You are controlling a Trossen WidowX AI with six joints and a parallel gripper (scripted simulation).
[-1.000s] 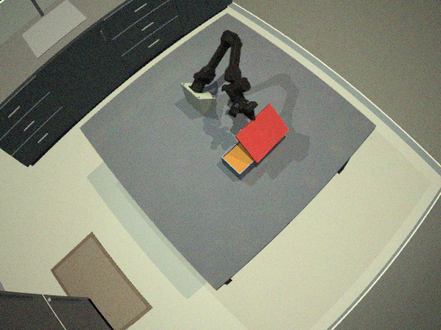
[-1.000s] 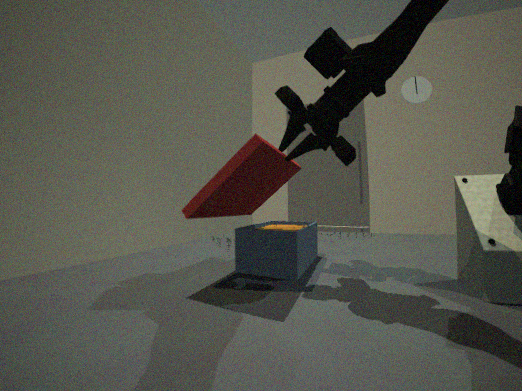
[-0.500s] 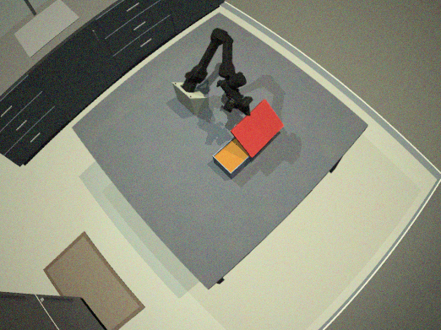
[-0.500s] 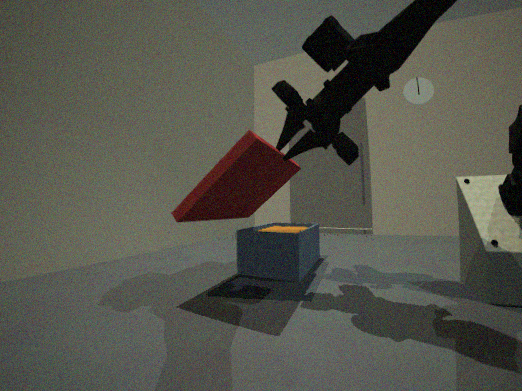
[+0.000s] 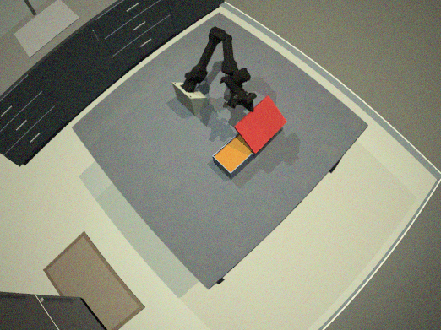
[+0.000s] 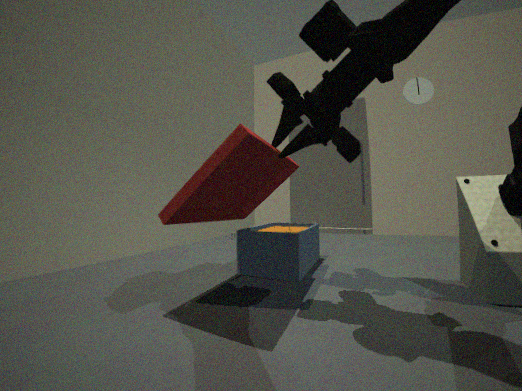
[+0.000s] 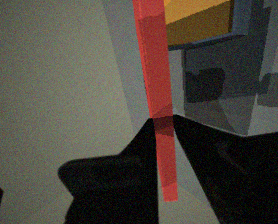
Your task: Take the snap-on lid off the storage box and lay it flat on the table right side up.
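Right now my gripper tip is 6 cm short of the red lid, 5 cm above it and 1 cm to the right of it. Also, from my gripper tip: grey-blue storage box (19 cm below, 16 cm to the right, 6 cm ahead).
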